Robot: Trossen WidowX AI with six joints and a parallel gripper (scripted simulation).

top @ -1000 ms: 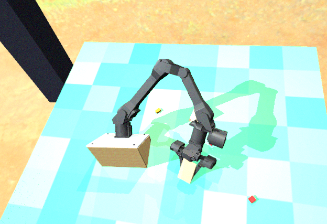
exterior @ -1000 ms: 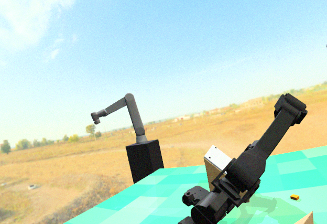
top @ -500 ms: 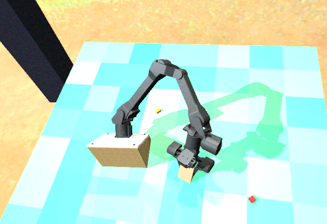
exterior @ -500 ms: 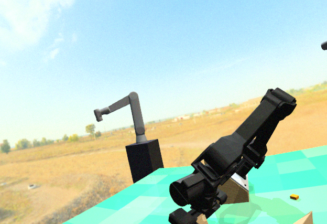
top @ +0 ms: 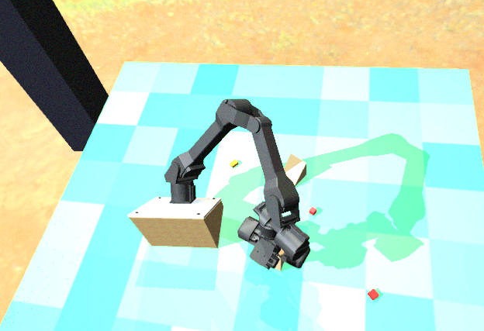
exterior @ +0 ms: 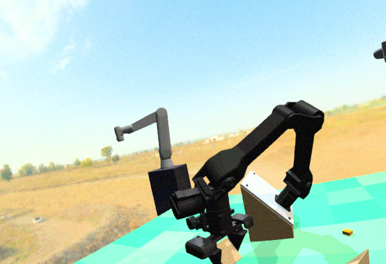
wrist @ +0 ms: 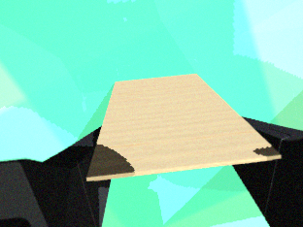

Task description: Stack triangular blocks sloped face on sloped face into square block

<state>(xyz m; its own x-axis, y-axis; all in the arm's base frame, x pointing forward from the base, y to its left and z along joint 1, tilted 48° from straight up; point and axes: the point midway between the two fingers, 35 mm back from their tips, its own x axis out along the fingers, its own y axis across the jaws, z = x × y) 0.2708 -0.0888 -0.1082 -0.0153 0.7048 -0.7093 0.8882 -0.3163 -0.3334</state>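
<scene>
Right now my gripper tip is 10 mm to the right of the triangular block and 10 mm below it. Round my gripper tip: red cube: 250 mm ahead, 90 mm to the right, 30 mm below; yellow cube: 320 mm to the left, 140 mm behind, 30 mm below.
</scene>
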